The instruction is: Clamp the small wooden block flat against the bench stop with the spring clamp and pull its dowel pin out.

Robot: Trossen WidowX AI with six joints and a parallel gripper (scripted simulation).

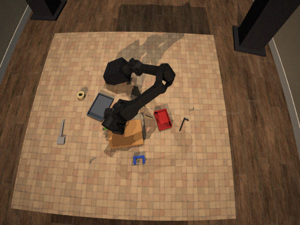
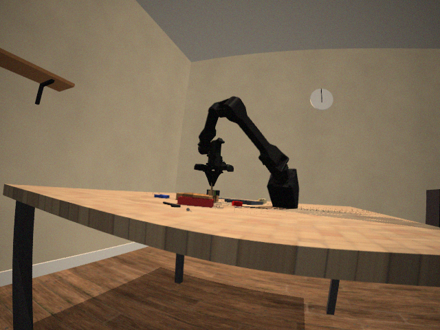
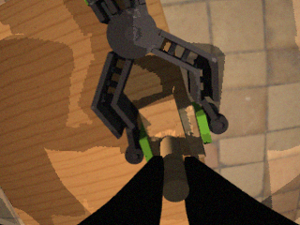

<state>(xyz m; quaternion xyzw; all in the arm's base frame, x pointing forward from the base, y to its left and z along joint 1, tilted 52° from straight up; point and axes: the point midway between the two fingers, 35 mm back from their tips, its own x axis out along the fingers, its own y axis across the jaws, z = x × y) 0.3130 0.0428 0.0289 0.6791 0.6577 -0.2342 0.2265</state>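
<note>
My hand is 4 cm above the dowel pin. Also, from my hand: small wooden block: 7 cm below; wooden board: 10 cm below, 6 cm ahead, 2 cm to the left; red knob: 14 cm behind, 10 cm below, 2 cm to the left.
</note>
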